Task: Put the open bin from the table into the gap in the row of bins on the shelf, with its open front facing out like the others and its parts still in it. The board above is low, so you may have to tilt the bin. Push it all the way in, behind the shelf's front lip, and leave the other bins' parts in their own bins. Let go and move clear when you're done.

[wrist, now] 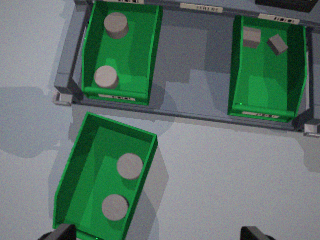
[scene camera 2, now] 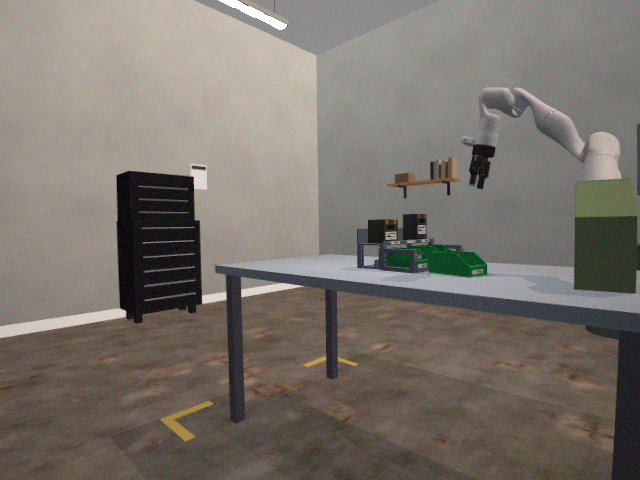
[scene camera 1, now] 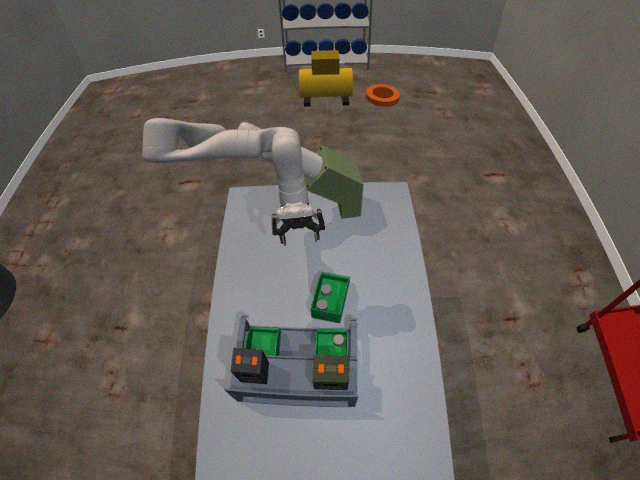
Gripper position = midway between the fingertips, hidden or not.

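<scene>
A grey shelf (scene camera 1: 290, 374) can be seen in the scene, and the wrist view has the shelf (wrist: 191, 79) too. Scene camera 1 also shows the robot's gripper (scene camera 1: 300, 241), while another look at the gripper (scene camera 2: 475, 187) is there as well.
</scene>
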